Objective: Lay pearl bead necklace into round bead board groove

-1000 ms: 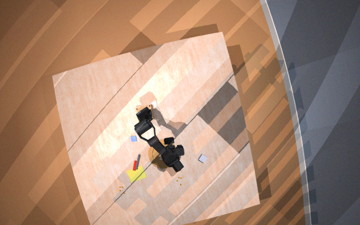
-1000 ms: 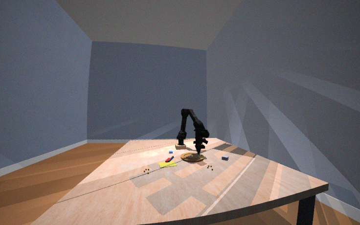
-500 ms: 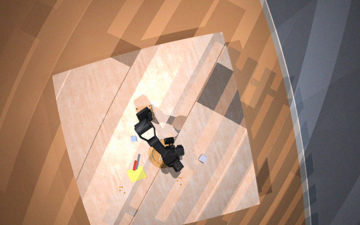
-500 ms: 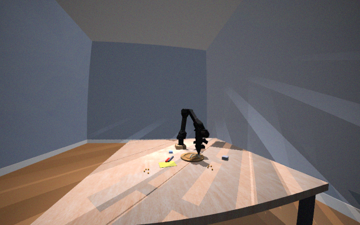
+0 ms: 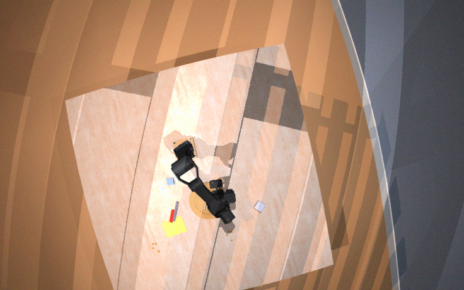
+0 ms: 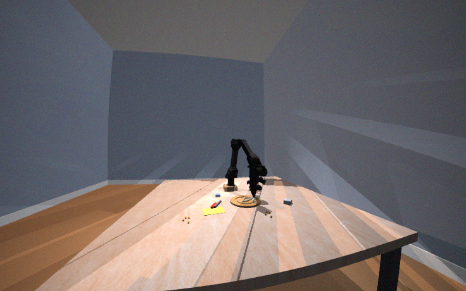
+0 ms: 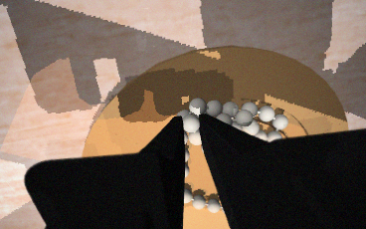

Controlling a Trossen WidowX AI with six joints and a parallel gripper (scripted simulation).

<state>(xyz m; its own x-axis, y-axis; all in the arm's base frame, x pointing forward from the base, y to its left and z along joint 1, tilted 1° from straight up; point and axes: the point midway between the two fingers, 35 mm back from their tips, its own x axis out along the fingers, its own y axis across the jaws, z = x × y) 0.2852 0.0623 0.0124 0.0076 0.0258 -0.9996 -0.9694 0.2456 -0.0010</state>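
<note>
The round bead board lies 10 mm ahead of my gripper tip, 70 mm to the right of it and 10 mm below it. The rest, counted from my gripper tip: grey block 140 mm ahead, 170 mm to the left, 10 mm below; then blue block 170 mm behind, 210 mm to the right, 10 mm below; then red marker 270 mm to the right, 10 mm below.
</note>
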